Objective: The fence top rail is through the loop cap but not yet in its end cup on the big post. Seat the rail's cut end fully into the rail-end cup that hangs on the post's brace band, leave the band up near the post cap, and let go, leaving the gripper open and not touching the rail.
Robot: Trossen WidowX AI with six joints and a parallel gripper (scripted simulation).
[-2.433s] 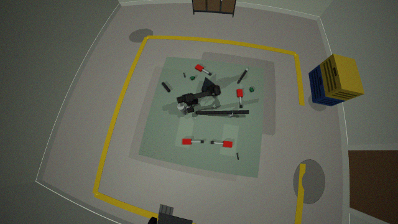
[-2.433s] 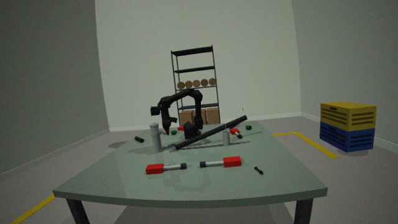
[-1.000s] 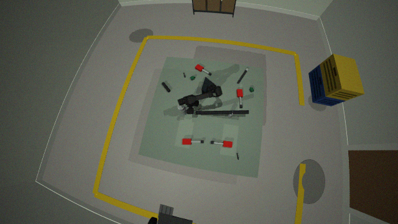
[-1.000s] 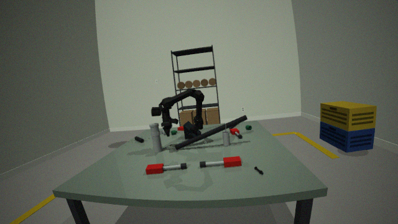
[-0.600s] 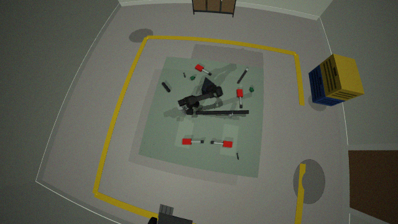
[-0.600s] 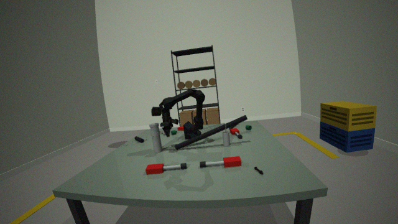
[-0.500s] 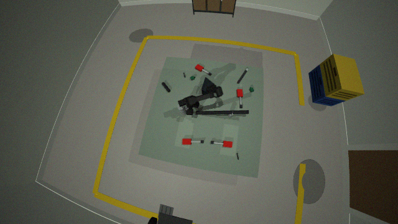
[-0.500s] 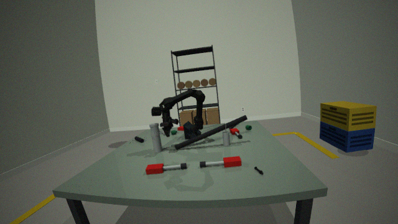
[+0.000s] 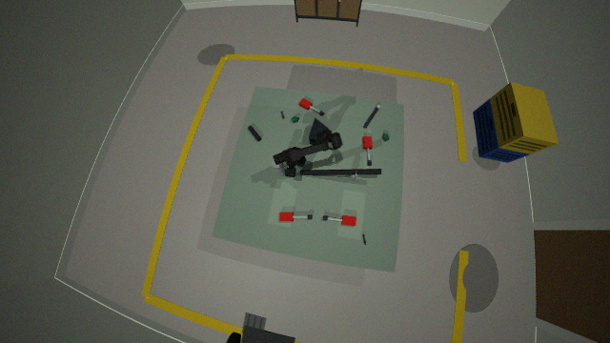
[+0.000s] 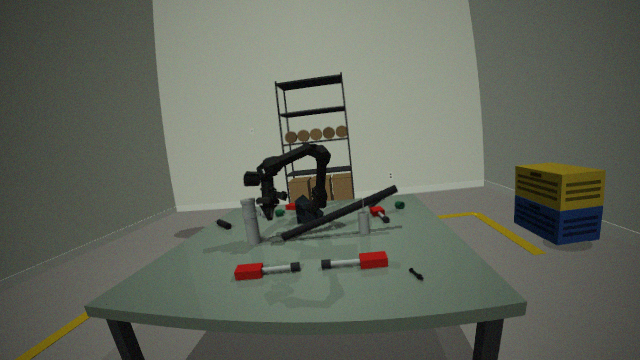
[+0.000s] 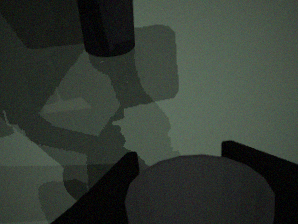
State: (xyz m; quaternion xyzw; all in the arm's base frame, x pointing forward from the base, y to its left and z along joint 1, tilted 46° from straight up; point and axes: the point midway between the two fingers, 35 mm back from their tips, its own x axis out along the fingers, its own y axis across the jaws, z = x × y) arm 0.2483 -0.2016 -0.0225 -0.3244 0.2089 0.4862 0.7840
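Right now the rail-end cup is 10 mm behind my gripper tip, 20 mm to the right of it and 30 mm above it. The rest, counted from my gripper tip: loop cap: 10 mm behind, 410 mm to the left; then black cylinder: 300 mm behind, 360 mm to the right, 90 mm below.
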